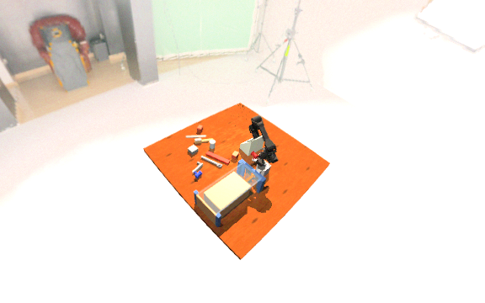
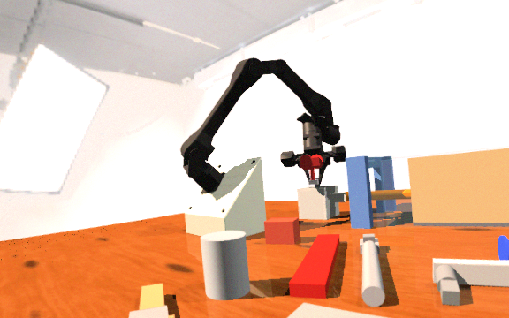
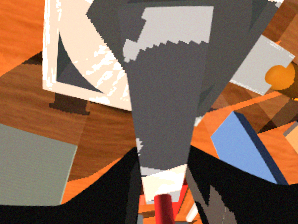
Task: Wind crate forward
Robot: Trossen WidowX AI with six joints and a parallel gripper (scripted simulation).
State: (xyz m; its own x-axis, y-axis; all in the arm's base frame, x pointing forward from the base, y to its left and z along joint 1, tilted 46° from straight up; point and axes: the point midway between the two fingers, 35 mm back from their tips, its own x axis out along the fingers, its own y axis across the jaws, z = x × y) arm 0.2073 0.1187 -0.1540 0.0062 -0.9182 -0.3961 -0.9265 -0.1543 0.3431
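Now: the red knob 5 cm above my gripper tip, 3 cm to the right of it and 1 cm ahead of it. The rest, counted from my gripper tip: winch: 7 cm below, 5 cm to the left, 4 cm behind; frame: 14 cm ahead, 6 cm to the left, 1 cm above; red bar: 31 cm to the right, 16 cm ahead, 9 cm below.
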